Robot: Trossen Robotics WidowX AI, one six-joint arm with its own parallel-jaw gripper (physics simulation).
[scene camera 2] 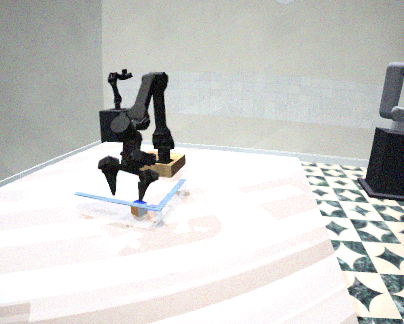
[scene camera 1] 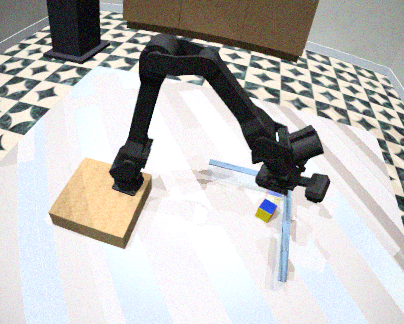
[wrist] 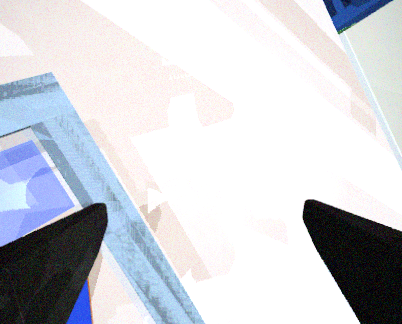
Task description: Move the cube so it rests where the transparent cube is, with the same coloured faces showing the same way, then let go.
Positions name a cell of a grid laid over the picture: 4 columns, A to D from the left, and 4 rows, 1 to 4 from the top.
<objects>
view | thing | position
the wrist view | my gripper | C3
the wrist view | L-shaped rail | A2
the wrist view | transparent cube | A3
</objects>
